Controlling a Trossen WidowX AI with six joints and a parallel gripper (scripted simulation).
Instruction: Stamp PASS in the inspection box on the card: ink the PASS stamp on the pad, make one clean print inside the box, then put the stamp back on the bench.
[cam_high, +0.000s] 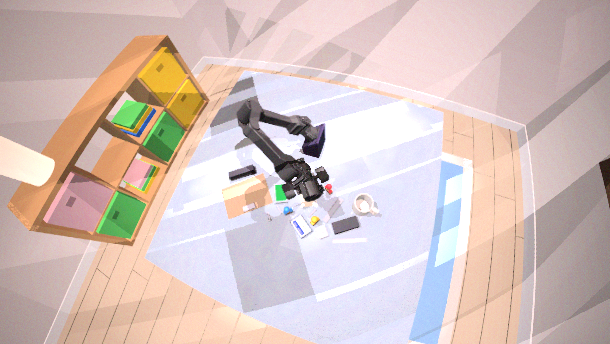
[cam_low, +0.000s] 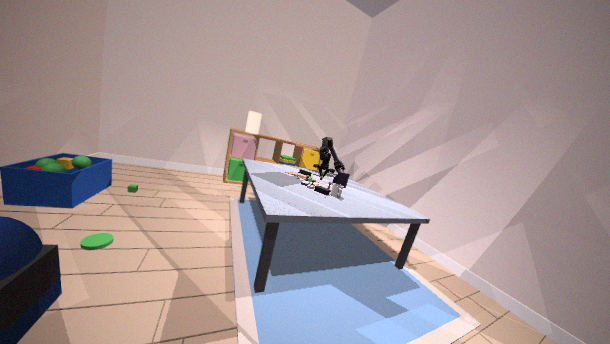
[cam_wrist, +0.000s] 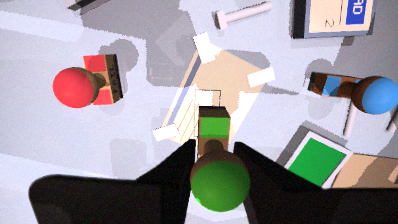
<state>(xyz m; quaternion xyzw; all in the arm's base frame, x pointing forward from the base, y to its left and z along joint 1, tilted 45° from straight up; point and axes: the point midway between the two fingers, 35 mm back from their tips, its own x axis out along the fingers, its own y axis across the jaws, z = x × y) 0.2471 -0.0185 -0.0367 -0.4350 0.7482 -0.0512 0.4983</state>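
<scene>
My gripper tip is now 1 cm short of the white lined card and 7 cm above it. Also, from my gripper tip: red stamp: 3 cm behind, 9 cm to the left, 5 cm below; blue stamp: 10 cm ahead, 7 cm to the right, 5 cm below; yellow stamp: 12 cm ahead, 5 cm to the left, 5 cm below.
</scene>
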